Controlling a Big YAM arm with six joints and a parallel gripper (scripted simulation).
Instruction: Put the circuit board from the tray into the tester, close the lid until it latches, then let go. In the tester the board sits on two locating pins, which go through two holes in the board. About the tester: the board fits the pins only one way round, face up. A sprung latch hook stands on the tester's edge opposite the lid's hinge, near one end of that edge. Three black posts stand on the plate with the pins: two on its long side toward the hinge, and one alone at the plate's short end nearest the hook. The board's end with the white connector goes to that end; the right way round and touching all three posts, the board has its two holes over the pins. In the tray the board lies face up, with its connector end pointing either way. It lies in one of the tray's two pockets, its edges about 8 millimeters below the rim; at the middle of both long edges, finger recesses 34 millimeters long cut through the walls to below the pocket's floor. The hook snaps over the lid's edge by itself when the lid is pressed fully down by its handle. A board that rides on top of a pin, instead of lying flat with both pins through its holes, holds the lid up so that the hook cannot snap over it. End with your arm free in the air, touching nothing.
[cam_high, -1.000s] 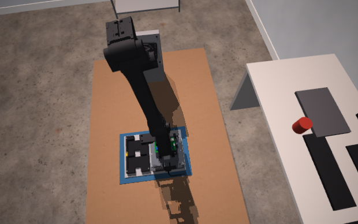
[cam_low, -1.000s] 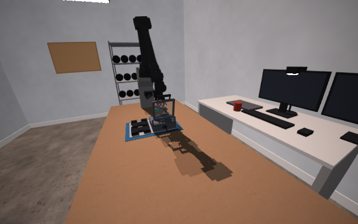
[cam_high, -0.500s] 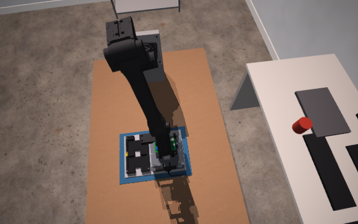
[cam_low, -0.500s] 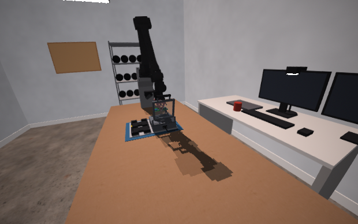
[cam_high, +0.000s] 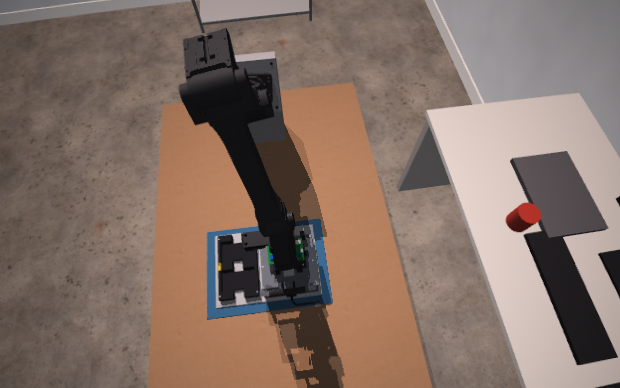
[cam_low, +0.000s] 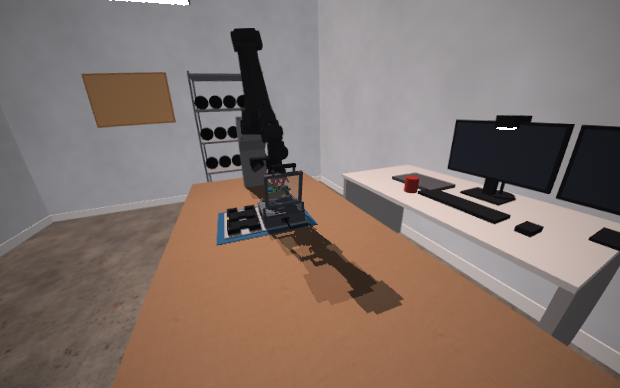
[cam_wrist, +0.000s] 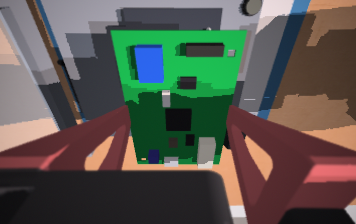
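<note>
Right now my hand is right at the green circuit board. From my hand the other things lie so: clear lid: 13 cm ahead, 5 cm above, 2 cm to the left.
</note>
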